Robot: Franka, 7 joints.
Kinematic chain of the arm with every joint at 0, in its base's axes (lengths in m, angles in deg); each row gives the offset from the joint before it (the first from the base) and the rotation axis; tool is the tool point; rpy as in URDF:
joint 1: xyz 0 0 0.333 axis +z
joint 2: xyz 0 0 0 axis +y
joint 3: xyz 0 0 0.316 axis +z
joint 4: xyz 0.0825 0 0 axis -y
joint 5: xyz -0.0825 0 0.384 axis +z
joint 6: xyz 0 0 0 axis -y
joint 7: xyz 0.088 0 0 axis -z
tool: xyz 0 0 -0.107 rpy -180 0 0
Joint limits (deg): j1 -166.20..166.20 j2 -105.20..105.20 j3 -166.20..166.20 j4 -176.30..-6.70 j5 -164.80..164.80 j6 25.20..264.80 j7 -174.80..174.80
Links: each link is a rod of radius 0.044 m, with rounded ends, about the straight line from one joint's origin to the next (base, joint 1, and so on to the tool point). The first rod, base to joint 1, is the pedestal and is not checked.
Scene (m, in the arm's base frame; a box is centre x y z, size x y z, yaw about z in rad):
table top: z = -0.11
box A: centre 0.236 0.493 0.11 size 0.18 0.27 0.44 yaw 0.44
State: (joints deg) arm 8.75 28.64 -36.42 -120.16 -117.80 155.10 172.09
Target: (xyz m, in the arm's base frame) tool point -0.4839 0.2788 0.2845
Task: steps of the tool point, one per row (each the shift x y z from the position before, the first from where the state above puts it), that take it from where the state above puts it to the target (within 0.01 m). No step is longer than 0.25 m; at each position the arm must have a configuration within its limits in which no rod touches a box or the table.
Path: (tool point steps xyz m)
1: -0.0295 0.2136 -0.0831
2: -0.1176 0.1609 -0.0540
3: -0.1590 0.0729 -0.0252
4: -0.1441 -0.0161 -0.0003
5: -0.0856 -0.0736 0.0183
6: -0.0947 0.0905 -0.0010
7: -0.1205 0.0631 0.0383
8: -0.1284 0.0232 0.0765
9: -0.1145 -0.0206 0.1090

